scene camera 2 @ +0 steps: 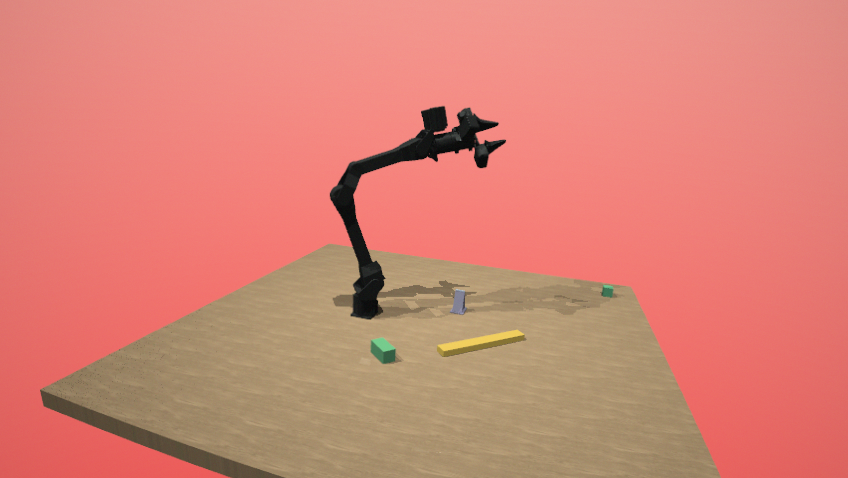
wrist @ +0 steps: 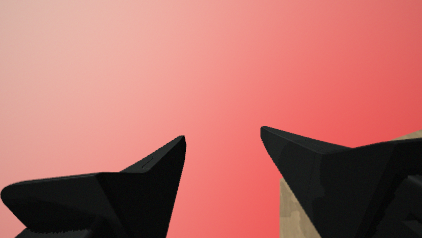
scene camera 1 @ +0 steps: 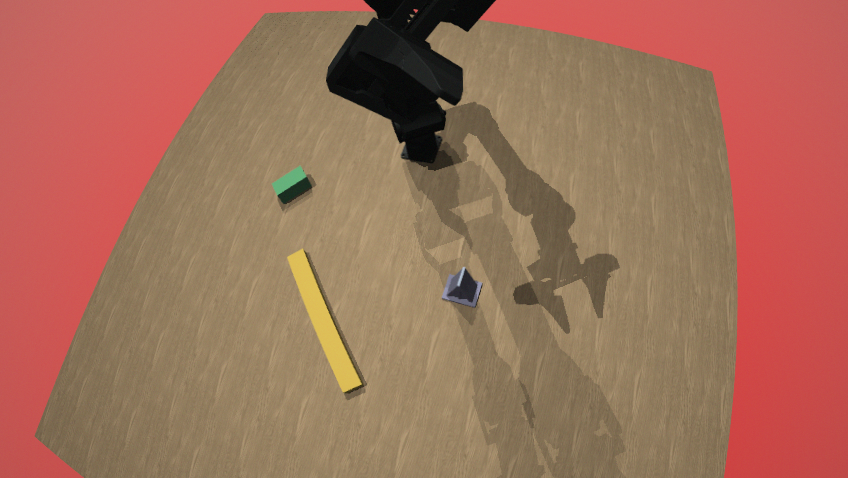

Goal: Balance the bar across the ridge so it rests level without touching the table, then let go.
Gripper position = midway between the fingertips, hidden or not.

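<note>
There is a yellow bar (scene camera 1: 343, 367), and I can see the bar (scene camera 2: 463, 346) from scene camera 2 as well. In the wrist view the yellow bar is out of frame. My gripper (scene camera 1: 502, 39) is open and holds nothing. I also find my gripper (scene camera 2: 502, 132) in scene camera 2, and my gripper (wrist: 222, 135) in the wrist view.
</note>
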